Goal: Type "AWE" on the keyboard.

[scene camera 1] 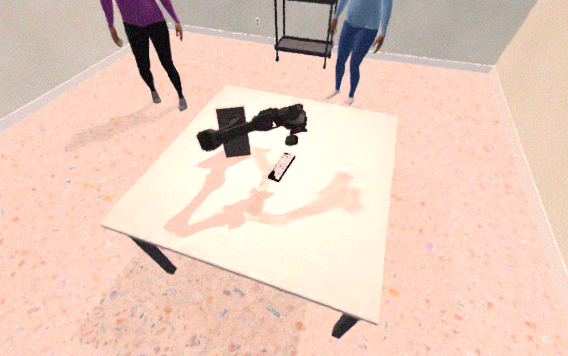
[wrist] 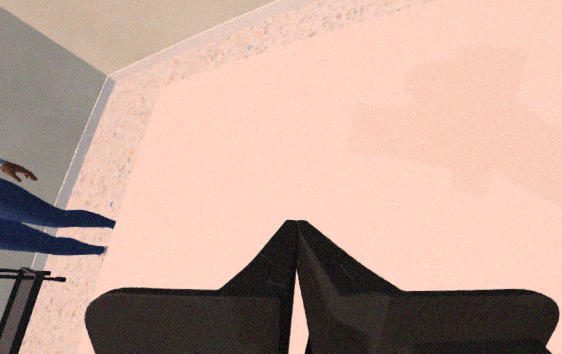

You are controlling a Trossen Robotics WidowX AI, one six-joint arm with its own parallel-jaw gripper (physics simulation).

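Pixels of known places: gripper, fingertip midpoint: [scene camera 1: 306, 131] [wrist: 295, 229]; arm's base, link origin: [scene camera 1: 237, 123].
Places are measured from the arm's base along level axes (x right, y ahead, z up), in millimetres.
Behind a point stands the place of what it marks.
A small keyboard [scene camera 1: 282, 166] @[x 67, y 258, z -207 mm] with pale keys and a dark frame lies flat on the white table [scene camera 1: 320, 240] @[x 457, y 527, z -218 mm], near the middle and slanted in the scene view. Its single keys are too small to read. My gripper [scene camera 1: 291, 140] [wrist: 295, 229] @[x 74, y 380, z 76 mm] is shut and empty, its two black fingertips touching in the wrist view. In the scene view it hangs above the table, just beyond the keyboard's far end; its exact height is hard to tell. The keyboard does not show in the wrist view, where the table surface [wrist: 280, 150] @[x -105, y 591, z -218 mm] lies beyond the fingers.
The arm's dark base plate [scene camera 1: 238, 148] @[x 34, y -6, z -154 mm] is on the table, left of the keyboard. Arm shadows fall across the tabletop. A person in purple [scene camera 1: 145, 12] and a person in blue [scene camera 1: 367, 17] [wrist: 30, 207] stand behind the table. A black cart [scene camera 1: 302, 53] stands near the back wall.
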